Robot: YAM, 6 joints.
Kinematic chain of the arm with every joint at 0, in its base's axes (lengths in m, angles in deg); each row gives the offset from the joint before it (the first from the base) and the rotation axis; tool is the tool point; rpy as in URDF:
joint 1: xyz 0 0 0.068 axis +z
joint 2: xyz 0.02 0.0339 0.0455 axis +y
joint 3: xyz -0.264 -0.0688 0 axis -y
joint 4: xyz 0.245 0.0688 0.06 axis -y
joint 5: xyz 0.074 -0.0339 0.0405 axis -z
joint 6: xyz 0.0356 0 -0.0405 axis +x
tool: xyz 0 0 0 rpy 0 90 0
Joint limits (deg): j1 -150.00..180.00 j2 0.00..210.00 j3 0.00..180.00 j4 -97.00..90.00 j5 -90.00..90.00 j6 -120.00..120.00
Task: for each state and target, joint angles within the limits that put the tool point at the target. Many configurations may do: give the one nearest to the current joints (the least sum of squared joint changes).
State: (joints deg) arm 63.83 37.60 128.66 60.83 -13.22 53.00
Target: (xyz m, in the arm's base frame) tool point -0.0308 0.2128 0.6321
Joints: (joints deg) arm 95.29 82.67 106.10 51.79 -18.10 53.00
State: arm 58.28 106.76 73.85 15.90 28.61 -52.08
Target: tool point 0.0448 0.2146 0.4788
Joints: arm 82.58 60.01 68.49 14.51 27.99 -52.08
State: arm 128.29 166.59 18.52 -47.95 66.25 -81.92
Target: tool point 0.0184 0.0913 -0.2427
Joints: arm 98.93 198.69 70.47 -23.57 65.30 -81.92
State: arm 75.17 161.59 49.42 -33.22 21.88 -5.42
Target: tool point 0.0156 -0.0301 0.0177
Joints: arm 84.15 177.34 16.47 -35.23 31.47 -5.42
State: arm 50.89 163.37 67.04 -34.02 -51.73 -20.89
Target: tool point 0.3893 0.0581 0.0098
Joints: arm 4.47 139.26 80.10 -33.50 -50.81 -20.89
